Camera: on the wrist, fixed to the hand. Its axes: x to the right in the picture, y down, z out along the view.
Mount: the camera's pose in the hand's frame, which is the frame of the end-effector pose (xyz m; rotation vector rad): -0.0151 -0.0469 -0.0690 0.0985 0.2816 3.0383
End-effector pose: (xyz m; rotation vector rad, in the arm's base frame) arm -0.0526 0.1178 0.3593 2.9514 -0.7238 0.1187
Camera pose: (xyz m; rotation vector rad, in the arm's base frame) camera -0.0477 0.1741 0.4225 0.5964 2.9563 -0.4537
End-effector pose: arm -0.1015 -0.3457 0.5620 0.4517 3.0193 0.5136
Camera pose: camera -0.1065 -0.4143 0.6116 -2.6061 0.2558 -0.0329
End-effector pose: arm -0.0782 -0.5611 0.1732 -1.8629 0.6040 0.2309
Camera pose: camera -0.0760 -0.6079 0.2439 -0.6851 -2.5519 -1.4207
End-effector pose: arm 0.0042 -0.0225 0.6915 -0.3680 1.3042 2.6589
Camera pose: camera 0.0406 -0.0492 0.6197 -0.7170 -0.3651 -0.1896
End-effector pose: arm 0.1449 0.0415 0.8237 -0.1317 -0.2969 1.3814
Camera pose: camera 0.2064 0.0235 0.7682 0.4021 -0.3372 -1.8243
